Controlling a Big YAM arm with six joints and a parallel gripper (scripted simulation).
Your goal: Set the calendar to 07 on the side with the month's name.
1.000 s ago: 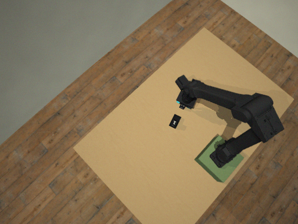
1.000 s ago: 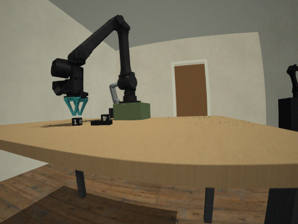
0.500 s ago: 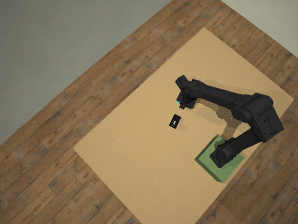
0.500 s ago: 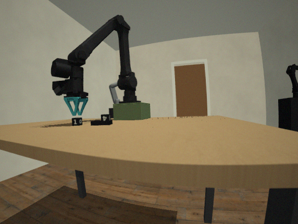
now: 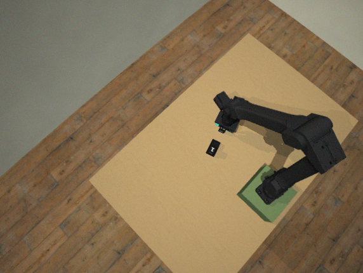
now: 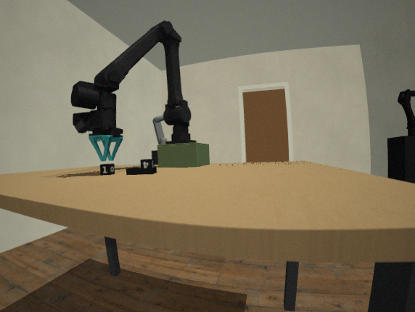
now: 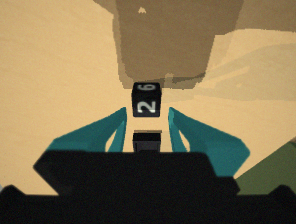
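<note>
Now: the digit cube 3 cm below my hand. From my hand the other things lie so: black calendar tray: 10 cm to the left, 5 cm behind, 4 cm below.
</note>
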